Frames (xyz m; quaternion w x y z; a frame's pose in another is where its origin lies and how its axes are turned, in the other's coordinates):
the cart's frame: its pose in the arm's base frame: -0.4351 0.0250 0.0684 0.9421 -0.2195 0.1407 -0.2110
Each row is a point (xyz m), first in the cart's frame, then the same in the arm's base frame.
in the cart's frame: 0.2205 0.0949 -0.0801
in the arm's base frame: -0.2398 -0.0273 -0.0837
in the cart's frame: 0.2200 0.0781 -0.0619
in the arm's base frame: -0.2393 -0.0344 -0.0600
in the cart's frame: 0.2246 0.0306 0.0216
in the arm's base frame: -0.2214 -0.0456 0.0339
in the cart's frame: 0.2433 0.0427 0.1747
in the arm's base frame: -0.1463 0.0099 0.1572
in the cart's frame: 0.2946 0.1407 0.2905
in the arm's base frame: -0.0272 0.1072 0.2021
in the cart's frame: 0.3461 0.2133 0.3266
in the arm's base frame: 0.0549 0.1555 0.1900
